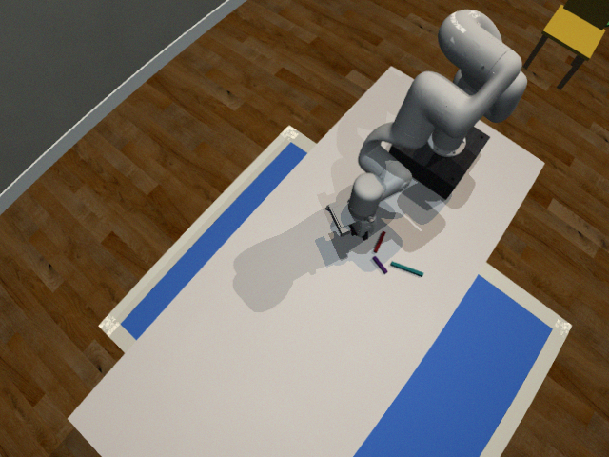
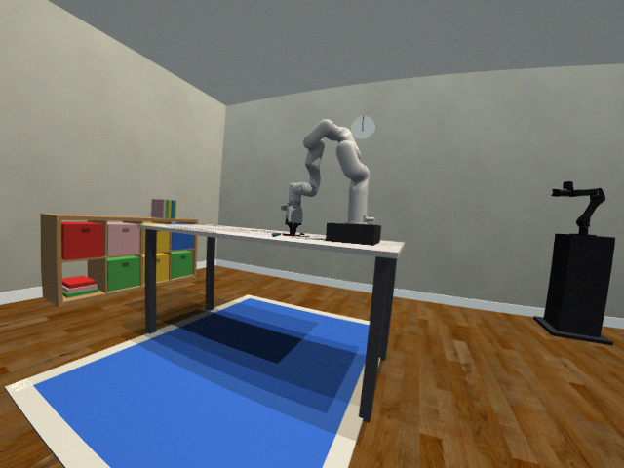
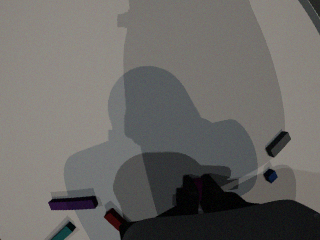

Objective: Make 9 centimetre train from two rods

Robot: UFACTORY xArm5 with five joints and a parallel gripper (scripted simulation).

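Now: hand 2 cm above the magenta rod. From my hand the other things lie so: blue rod 3 cm behind, 8 cm to the right, 2 cm below; then grey rod 10 cm to the right, 2 cm below; then red rod 2 cm behind, 8 cm to the left, 2 cm below.
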